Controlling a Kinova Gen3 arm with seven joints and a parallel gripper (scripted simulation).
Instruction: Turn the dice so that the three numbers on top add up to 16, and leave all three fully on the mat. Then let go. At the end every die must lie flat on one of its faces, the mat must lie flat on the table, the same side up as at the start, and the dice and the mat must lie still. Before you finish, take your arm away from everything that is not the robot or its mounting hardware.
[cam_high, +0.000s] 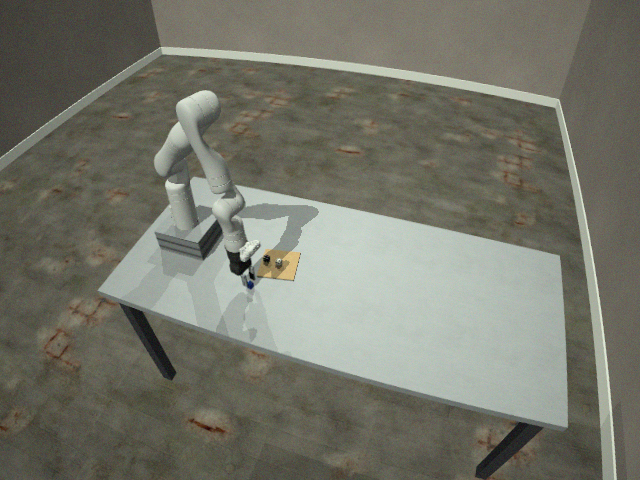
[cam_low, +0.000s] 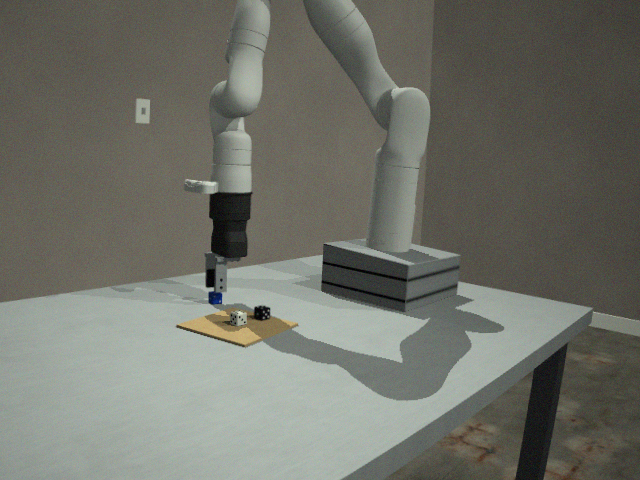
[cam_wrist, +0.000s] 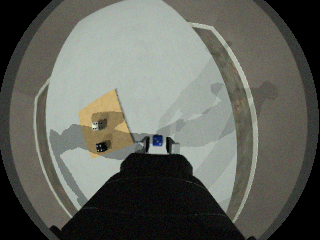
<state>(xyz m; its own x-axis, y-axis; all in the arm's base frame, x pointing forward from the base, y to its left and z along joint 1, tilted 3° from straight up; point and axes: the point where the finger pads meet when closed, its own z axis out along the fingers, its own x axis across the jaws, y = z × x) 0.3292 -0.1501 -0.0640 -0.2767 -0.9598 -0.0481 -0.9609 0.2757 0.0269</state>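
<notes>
The blue die lies 3 cm below my hand. Also, from my hand: tan mat: 13 cm to the left, 6 cm ahead, 4 cm below; white die: 13 cm to the left, 6 cm ahead, 3 cm below; black die: 14 cm to the left, 3 cm below, 1 cm ahead.
</notes>
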